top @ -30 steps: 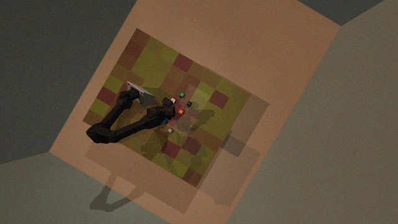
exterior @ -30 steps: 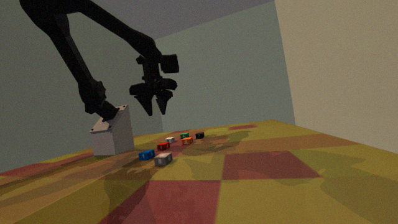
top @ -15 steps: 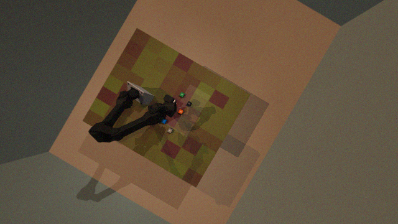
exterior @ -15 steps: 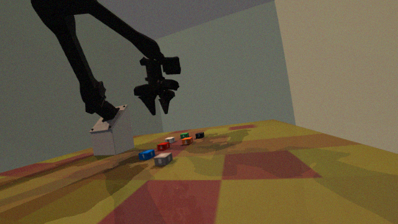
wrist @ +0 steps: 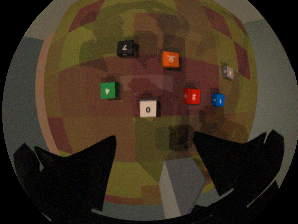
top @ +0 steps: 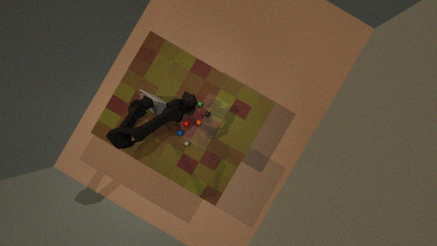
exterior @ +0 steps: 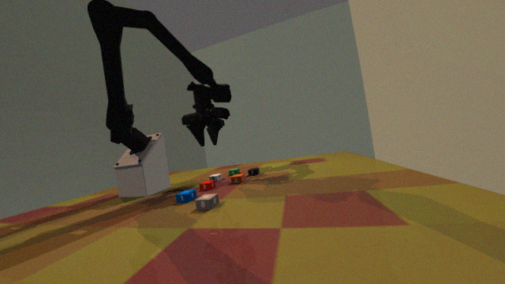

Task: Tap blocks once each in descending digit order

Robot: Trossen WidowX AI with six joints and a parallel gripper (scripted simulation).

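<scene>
Now: gripper tip 11 cm above the orange block, 10 cm short of it and 5 cm to the left of it. The rest, counted from my gripper tip: green block 11 cm below, 8 cm to the left, 5 cm ahead; then red block 11 cm below, 10 cm to the right, 3 cm ahead; then white block 11 cm below.
</scene>
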